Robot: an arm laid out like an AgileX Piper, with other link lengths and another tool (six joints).
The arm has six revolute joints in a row. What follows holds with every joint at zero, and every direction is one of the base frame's.
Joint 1 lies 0.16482 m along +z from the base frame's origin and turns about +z.
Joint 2 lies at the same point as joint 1 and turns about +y.
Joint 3 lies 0.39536 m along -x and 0.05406 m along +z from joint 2 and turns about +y.
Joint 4 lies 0.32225 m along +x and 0.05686 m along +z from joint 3 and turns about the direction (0.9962, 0, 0.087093).
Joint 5 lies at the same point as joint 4 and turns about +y.
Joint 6 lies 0.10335 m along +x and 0.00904 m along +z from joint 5 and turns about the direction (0.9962, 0, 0.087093).
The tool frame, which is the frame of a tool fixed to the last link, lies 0.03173 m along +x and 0.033 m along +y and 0.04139 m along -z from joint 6; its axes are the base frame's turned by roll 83.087, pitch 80.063 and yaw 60.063 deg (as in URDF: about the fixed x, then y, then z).
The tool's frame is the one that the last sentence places.
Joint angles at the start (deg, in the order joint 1, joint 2, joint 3, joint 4, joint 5, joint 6):
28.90, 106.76, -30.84, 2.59, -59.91, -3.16
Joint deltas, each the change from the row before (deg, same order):
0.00, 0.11, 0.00, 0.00, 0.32, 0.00
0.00, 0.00, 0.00, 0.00, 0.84, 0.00
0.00, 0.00, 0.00, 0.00, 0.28, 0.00
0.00, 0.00, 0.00, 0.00, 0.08, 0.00
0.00, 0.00, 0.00, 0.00, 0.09, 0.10
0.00, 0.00, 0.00, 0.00, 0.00, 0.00
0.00, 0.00, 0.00, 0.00, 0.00, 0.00
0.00, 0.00, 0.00, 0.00, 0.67, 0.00
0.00, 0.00, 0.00, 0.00, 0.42, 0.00
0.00, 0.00, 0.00, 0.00, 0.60, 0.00
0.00, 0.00, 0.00, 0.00, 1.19, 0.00
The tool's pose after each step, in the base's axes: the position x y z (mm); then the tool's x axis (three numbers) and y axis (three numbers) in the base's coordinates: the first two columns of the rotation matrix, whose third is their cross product. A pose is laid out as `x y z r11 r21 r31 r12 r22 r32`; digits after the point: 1 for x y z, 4 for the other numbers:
355.6 226.4 157.9 -0.2257 0.0096 -0.9741 -0.0429 0.9989 0.0198
354.6 226.0 156.2 -0.2385 0.0032 -0.9711 -0.0429 0.9990 0.0138
354.3 225.8 155.6 -0.2427 0.0011 -0.9701 -0.0429 0.9990 0.0118
354.2 225.8 155.4 -0.2439 0.0005 -0.9698 -0.0429 0.9990 0.0113
354.1 225.8 155.3 -0.2460 0.0013 -0.9693 -0.0425 0.9990 0.0122
354.1 225.8 155.3 -0.2460 0.0013 -0.9693 -0.0425 0.9990 0.0122
354.1 225.8 155.3 -0.2460 0.0013 -0.9693 -0.0425 0.9990 0.0122
353.3 225.5 153.9 -0.2562 -0.0037 -0.9666 -0.0426 0.9991 0.0074
352.8 225.2 153.1 -0.2625 -0.0069 -0.9649 -0.0427 0.9991 0.0044
352.0 224.9 151.8 -0.2715 -0.0115 -0.9624 -0.0428 0.9991 0.0002
350.6 224.2 149.4 -0.2894 -0.0204 -0.9570 -0.0432 0.9990 -0.0083

